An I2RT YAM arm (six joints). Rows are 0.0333 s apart.
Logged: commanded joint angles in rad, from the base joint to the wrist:
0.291, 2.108, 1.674, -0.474, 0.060, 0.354
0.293, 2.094, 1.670, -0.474, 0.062, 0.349
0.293, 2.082, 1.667, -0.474, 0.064, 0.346
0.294, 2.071, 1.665, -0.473, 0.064, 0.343
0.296, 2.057, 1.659, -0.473, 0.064, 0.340
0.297, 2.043, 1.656, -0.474, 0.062, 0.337
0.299, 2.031, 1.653, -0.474, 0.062, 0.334
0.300, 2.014, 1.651, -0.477, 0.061, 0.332
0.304, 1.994, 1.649, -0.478, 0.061, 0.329
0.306, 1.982, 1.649, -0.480, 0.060, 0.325
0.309, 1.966, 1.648, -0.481, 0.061, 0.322
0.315, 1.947, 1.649, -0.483, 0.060, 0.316
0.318, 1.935, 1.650, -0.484, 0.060, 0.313
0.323, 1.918, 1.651, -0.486, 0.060, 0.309
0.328, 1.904, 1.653, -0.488, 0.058, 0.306
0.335, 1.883, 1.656, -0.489, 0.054, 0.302
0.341, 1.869, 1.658, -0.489, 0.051, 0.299
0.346, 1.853, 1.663, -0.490, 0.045, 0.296
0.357, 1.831, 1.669, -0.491, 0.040, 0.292
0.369, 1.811, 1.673, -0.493, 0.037, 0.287
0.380, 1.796, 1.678, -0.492, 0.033, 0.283
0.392, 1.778, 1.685, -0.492, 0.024, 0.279
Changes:
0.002, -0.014, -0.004, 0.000, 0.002, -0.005
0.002, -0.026, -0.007, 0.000, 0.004, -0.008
0.003, -0.037, -0.009, 0.001, 0.004, -0.011
0.005, -0.051, -0.015, 0.001, 0.004, -0.014
0.006, -0.065, -0.018, 0.000, 0.002, -0.017
0.008, -0.077, -0.021, 0.000, 0.002, -0.020
0.009, -0.094, -0.023, -0.003, 0.001, -0.022
0.013, -0.114, -0.025, -0.004, 0.001, -0.025
0.015, -0.126, -0.025, -0.006, 0.000, -0.029
0.018, -0.142, -0.026, -0.007, 0.001, -0.032
0.024, -0.161, -0.025, -0.009, 0.000, -0.038
0.027, -0.173, -0.024, -0.010, 0.000, -0.041
0.032, -0.190, -0.023, -0.012, 0.000, -0.045
0.037, -0.204, -0.021, -0.014, -0.002, -0.048
0.044, -0.225, -0.018, -0.015, -0.006, -0.052
0.050, -0.239, -0.016, -0.015, -0.009, -0.055
0.055, -0.255, -0.011, -0.016, -0.015, -0.058
0.066, -0.277, -0.005, -0.017, -0.020, -0.062
0.078, -0.297, -0.001, -0.019, -0.023, -0.067
0.089, -0.312, 0.004, -0.018, -0.027, -0.071
0.101, -0.330, 0.011, -0.018, -0.036, -0.075

